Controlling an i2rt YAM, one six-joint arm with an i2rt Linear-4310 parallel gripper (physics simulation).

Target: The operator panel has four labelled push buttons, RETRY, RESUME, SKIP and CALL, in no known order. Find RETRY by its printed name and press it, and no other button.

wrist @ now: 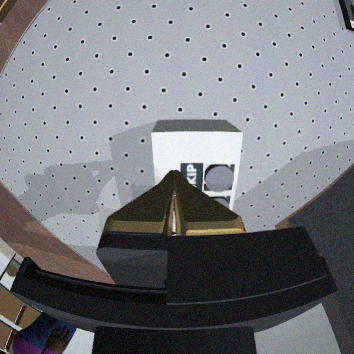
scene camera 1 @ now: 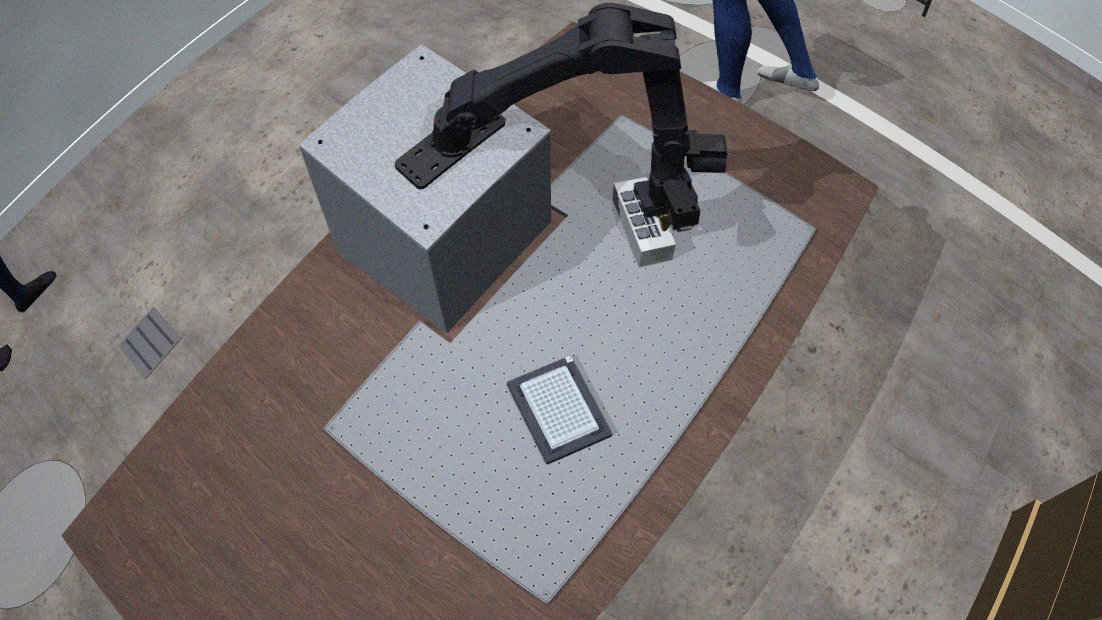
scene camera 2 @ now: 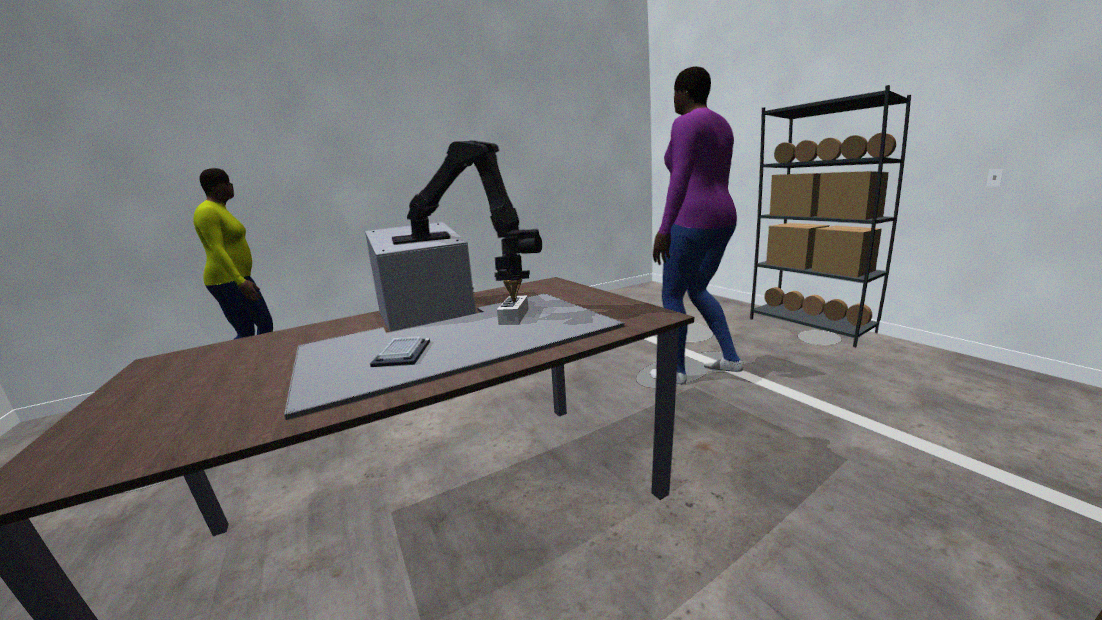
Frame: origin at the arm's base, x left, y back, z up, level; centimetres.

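Seen in the pictures: gripper, fingertip midpoint: (wrist: 173, 177) (scene camera 1: 663, 228) (scene camera 2: 514, 302); arm's base at its link origin: (scene camera 1: 450, 143) (scene camera 2: 421, 239).
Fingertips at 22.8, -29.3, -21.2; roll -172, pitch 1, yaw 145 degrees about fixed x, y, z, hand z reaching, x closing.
Note:
Offsets run from my fingertips to a thing's top centre, as dx, dy, dz. "spot": to the spot under its first point. Level surfaces: height alone.
The white operator panel @(+1.4, +5.5, -1.1) (scene camera 1: 655, 250) (scene camera 2: 509, 315) (wrist: 195, 144) lies on the grey perforated board @(dz -6.7) (scene camera 1: 462, 431) (scene camera 2: 331, 385) (wrist: 165, 70). My gripper (scene camera 1: 664, 222) (scene camera 2: 511, 299) (wrist: 173, 177) is shut and empty, pointing down at the panel. In the wrist view the tips overlap the panel beside the partly covered SKIP label @(spot: -0.8, +1.4, -1.4) (wrist: 192, 176). The round grey SKIP button @(-2.6, +2.7, -1.1) (wrist: 219, 177) shows to their right. The fingers hide the RETRY label there, and labels are unreadable in the scene views. Several buttons show in a row in scene camera 1. Whether the tips touch the panel cannot be told.
A white well plate @(-37.3, -7.4, -4.1) (scene camera 1: 558, 407) (scene camera 2: 402, 349) sits in a dark holder on the board. The arm stands on a grey block (scene camera 1: 369, 208) (scene camera 2: 423, 285) beside the board. A person in purple (scene camera 2: 701, 169) stands behind the table, near a shelf rack (scene camera 2: 839, 104).

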